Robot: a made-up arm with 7 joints. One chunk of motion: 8 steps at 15 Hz.
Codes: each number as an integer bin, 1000 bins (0 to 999) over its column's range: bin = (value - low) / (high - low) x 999, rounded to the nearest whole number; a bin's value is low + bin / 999 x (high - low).
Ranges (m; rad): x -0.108..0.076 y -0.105..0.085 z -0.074..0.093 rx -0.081..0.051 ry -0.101..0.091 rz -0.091..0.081
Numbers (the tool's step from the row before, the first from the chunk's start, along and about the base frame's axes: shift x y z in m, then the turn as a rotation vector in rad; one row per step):
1: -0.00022 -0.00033 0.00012 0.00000 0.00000 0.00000
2: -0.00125 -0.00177 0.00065 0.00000 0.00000 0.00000
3: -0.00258 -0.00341 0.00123 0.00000 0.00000 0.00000
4: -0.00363 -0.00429 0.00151 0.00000 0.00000 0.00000
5: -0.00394 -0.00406 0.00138 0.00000 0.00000 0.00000
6: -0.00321 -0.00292 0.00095 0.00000 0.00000 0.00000
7: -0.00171 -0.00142 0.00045 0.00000 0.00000 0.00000
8: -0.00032 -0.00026 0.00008 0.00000 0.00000 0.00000
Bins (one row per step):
1: 585 550 443 613 526 529
2: 580 543 447 613 526 529
3: 572 534 450 613 526 529
4: 567 530 452 613 526 529
5: 565 531 451 613 526 529
6: 569 537 448 613 526 529
7: 577 545 445 613 526 529
8: 585 551 443 613 526 529

